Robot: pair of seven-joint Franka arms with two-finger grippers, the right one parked.
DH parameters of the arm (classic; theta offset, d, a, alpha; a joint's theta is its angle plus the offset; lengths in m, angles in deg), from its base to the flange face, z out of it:
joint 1: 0 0.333 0 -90
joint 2: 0 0 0 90
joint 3: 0 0.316 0.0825 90
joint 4: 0 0 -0.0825 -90
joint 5: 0 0.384 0 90
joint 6: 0 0 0.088 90
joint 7: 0 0.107 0 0
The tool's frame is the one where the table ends.
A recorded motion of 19 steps. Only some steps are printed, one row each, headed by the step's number.
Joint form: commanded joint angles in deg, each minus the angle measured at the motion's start. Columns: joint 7, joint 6, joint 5, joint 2, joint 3, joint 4, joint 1.
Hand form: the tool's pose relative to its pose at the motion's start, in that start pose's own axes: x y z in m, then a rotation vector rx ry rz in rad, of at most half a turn. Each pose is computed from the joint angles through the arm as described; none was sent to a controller.
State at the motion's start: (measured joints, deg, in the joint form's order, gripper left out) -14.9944 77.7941 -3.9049 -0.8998 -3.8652 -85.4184 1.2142
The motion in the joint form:
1: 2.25 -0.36 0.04 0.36 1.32 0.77 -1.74
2: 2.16 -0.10 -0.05 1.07 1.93 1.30 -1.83
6: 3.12 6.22 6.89 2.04 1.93 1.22 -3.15
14: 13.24 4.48 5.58 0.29 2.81 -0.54 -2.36
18: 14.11 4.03 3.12 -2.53 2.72 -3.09 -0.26
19: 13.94 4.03 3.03 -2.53 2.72 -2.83 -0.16
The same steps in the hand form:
1: -0.0001 0.0039 -0.0021 0.0009 0.0006 0.0469
2: 0.0057 0.0003 -0.0009 -0.0027 0.0018 0.0366
6: 0.0235 0.0027 -0.0021 0.0935 0.1190 0.0566
14: 0.0142 -0.0132 -0.0013 0.0842 0.0770 0.2060
18: 0.0005 -0.0296 -0.0051 0.0409 0.0687 0.1933
19: 0.0003 -0.0302 -0.0072 0.0386 0.0731 0.1891

